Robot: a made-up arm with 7 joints.
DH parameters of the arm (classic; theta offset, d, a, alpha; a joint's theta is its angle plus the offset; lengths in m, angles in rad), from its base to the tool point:
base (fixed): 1.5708 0.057 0 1.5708
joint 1: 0 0.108 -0.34 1.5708
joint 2: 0 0.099 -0.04 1.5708
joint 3: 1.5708 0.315 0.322 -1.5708
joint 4: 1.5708 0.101 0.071 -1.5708
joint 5: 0 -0.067 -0.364 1.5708
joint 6: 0.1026 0 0.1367 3.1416
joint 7: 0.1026 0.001 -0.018 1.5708
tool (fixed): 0 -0.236 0 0
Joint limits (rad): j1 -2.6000..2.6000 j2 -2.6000..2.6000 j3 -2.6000..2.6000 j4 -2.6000..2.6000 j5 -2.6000..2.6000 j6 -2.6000..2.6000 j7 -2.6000..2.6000
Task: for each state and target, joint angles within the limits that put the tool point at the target. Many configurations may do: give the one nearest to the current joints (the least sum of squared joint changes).
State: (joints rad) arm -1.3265 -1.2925 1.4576 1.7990 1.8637 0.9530 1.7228
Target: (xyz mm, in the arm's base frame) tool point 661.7 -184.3 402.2
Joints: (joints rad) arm -0.8374 -1.7726 0.8082 1.5859 1.6375 1.1194 1.3160
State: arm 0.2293 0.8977 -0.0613 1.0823 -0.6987 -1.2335 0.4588
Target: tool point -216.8 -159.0 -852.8
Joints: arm 0.0801 0.7133 0.2294 1.1658 -0.3639 -1.2316 0.2879
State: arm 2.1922 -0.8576 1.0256 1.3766 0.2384 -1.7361 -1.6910
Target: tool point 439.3 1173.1 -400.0
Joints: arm 2.3367 -0.5849 0.8846 1.0724 0.1600 -1.9640 -1.5491
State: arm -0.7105 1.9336 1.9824 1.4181 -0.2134 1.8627 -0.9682
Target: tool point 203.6 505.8 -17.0
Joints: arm -0.6515 2.2776 2.1579 1.3171 -0.0902 1.9046 -1.0256
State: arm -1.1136 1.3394 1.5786 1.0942 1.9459 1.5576 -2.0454
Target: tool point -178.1 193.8 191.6
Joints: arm -0.9333 1.0973 1.3887 0.9404 2.0406 1.1711 -1.8034
